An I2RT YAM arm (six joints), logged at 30 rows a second.
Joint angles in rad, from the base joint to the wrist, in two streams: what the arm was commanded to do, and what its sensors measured. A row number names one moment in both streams.
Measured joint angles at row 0: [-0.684, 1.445, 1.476, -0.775, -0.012, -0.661]
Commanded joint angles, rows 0 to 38: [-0.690, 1.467, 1.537, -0.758, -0.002, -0.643]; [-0.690, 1.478, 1.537, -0.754, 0.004, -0.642]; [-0.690, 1.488, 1.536, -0.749, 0.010, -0.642]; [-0.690, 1.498, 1.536, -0.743, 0.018, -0.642]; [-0.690, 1.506, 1.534, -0.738, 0.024, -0.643]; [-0.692, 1.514, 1.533, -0.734, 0.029, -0.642]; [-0.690, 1.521, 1.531, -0.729, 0.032, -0.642]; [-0.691, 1.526, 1.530, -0.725, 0.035, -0.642]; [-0.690, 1.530, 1.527, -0.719, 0.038, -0.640]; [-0.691, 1.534, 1.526, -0.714, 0.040, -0.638]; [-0.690, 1.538, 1.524, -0.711, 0.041, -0.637]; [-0.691, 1.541, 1.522, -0.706, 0.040, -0.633]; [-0.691, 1.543, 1.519, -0.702, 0.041, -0.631]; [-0.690, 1.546, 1.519, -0.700, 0.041, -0.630]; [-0.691, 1.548, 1.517, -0.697, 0.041, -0.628]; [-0.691, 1.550, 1.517, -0.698, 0.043, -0.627]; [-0.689, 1.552, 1.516, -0.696, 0.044, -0.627]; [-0.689, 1.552, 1.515, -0.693, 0.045, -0.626]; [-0.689, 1.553, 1.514, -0.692, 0.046, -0.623]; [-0.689, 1.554, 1.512, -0.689, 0.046, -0.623]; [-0.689, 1.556, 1.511, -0.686, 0.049, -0.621]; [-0.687, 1.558, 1.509, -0.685, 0.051, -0.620]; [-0.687, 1.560, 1.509, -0.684, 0.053, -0.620]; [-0.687, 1.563, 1.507, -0.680, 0.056, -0.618]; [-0.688, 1.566, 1.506, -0.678, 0.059, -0.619]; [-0.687, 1.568, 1.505, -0.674, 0.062, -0.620]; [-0.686, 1.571, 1.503, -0.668, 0.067, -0.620]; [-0.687, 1.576, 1.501, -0.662, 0.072, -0.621]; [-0.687, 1.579, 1.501, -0.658, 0.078, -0.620]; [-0.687, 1.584, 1.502, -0.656, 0.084, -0.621]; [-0.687, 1.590, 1.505, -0.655, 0.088, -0.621]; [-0.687, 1.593, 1.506, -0.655, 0.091, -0.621]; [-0.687, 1.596, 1.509, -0.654, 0.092, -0.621]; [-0.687, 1.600, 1.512, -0.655, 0.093, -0.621]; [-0.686, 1.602, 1.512, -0.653, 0.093, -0.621]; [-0.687, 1.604, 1.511, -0.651, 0.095, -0.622]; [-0.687, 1.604, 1.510, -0.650, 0.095, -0.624]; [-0.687, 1.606, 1.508, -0.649, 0.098, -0.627]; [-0.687, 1.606, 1.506, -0.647, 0.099, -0.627]
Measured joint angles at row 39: [-0.688, 1.609, 1.475, -0.688, 0.079, -0.643]
